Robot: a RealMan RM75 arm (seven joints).
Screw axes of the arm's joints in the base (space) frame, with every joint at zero. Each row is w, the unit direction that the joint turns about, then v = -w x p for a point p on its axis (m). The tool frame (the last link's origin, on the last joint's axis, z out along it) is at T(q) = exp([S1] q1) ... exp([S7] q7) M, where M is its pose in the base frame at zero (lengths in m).
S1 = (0, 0, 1, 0, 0, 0)
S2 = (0, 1, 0, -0.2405, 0, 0)
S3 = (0, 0, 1, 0, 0, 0)
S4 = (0, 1, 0, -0.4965, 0, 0)
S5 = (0, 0, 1, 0, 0, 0)
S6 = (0, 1, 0, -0.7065, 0, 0)
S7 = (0, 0, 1, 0, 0, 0)
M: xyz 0 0 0.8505 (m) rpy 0 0 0 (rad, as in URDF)
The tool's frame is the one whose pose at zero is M.
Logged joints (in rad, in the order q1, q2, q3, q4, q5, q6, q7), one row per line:
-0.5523 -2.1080 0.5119 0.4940 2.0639 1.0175 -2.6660
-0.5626 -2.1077 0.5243 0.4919 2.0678 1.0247 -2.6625
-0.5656 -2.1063 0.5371 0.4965 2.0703 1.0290 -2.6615
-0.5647 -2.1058 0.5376 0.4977 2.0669 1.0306 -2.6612
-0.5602 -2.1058 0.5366 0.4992 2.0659 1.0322 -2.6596
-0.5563 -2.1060 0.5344 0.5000 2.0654 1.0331 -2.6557
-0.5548 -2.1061 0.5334 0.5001 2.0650 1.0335 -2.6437
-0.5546 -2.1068 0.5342 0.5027 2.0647 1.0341 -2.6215
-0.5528 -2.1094 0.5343 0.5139 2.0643 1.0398 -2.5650
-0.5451 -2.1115 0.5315 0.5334 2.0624 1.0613 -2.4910
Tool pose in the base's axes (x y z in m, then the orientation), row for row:
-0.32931 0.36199 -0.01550 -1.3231 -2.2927 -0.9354
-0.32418 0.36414 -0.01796 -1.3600 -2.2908 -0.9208
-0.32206 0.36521 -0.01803 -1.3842 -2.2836 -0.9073
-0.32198 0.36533 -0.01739 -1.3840 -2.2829 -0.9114
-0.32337 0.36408 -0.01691 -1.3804 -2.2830 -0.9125
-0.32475 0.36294 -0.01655 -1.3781 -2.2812 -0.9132
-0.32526 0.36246 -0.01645 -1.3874 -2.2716 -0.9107
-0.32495 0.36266 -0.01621 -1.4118 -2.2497 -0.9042
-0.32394 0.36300 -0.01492 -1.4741 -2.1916 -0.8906
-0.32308 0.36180 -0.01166 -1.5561 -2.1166 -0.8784
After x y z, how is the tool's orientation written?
As a rotation vector, in radians.
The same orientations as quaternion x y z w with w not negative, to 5 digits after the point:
-0.46471 -0.80527 -0.32854 0.16627
-0.47621 -0.80214 -0.32242 0.16073
-0.48448 -0.79928 -0.31756 0.15996
-0.48432 -0.79889 -0.31894 0.15964
-0.48324 -0.79921 -0.31944 0.16029
-0.48275 -0.79910 -0.31989 0.16146
-0.48653 -0.79661 -0.31936 0.16343
-0.49611 -0.79055 -0.31774 0.16716
-0.52058 -0.77397 -0.31452 0.17620
-0.55210 -0.75096 -0.31165 0.18472

